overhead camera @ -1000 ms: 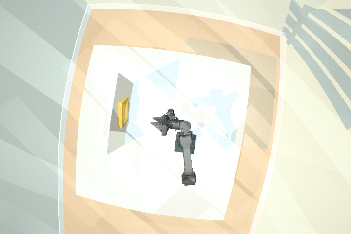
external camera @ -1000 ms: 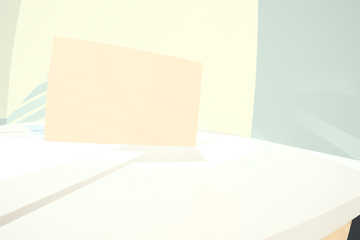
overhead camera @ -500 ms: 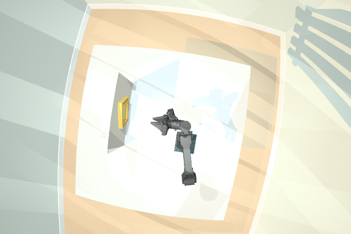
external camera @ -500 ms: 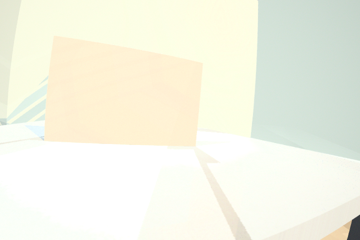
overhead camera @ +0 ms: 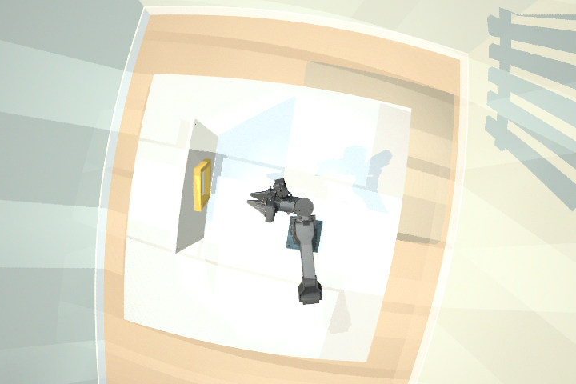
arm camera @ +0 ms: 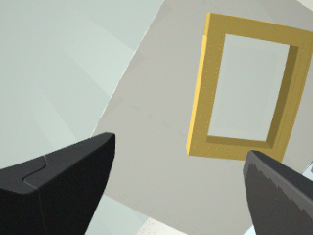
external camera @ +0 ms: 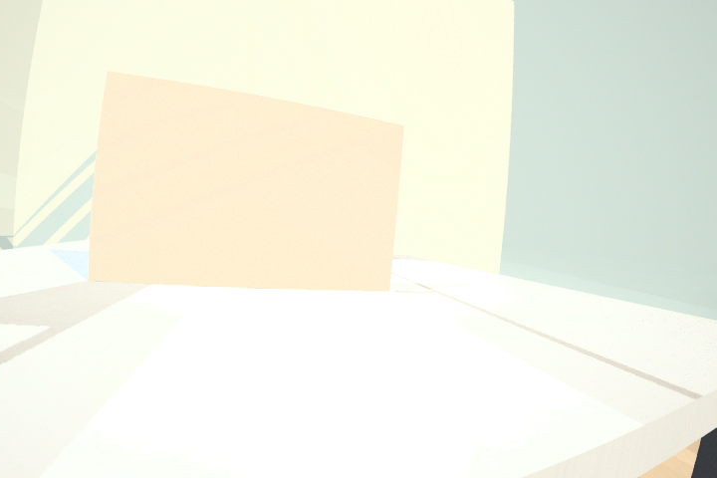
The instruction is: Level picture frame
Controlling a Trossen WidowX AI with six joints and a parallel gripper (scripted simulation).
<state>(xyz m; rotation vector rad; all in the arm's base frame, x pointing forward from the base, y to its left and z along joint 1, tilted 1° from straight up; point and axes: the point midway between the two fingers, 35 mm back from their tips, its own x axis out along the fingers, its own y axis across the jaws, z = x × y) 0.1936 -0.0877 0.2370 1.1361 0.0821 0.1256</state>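
Now: the picture frame 21 cm ahead of my gripper tip, 1 cm to the left of it and 9 cm below it. Round my gripper tip: grey wall panel: 22 cm ahead, 3 cm to the left, 10 cm below.
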